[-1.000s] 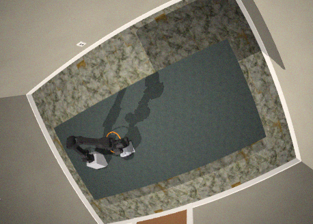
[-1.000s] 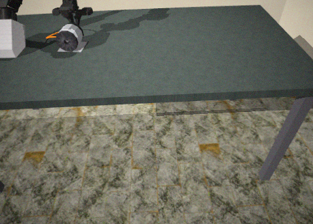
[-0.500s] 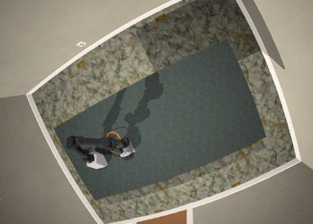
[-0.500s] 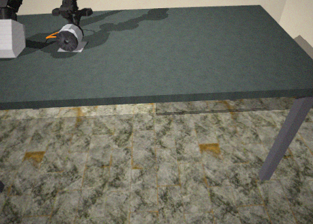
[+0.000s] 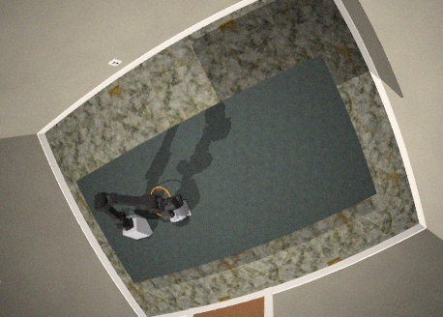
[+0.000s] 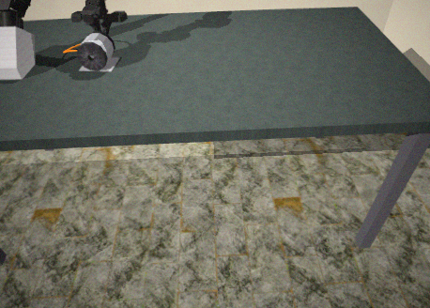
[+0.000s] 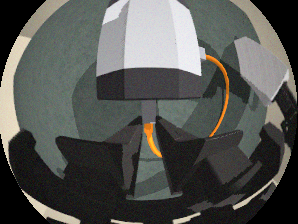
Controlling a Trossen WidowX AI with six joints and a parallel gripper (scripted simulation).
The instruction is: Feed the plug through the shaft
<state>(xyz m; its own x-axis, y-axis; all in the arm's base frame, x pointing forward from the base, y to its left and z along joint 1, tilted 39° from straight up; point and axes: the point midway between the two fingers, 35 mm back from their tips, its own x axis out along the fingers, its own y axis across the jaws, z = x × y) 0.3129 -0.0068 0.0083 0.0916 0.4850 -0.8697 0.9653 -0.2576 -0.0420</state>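
Right now my hand is 20 mm to the left of the grey plug and 30 mm above it.
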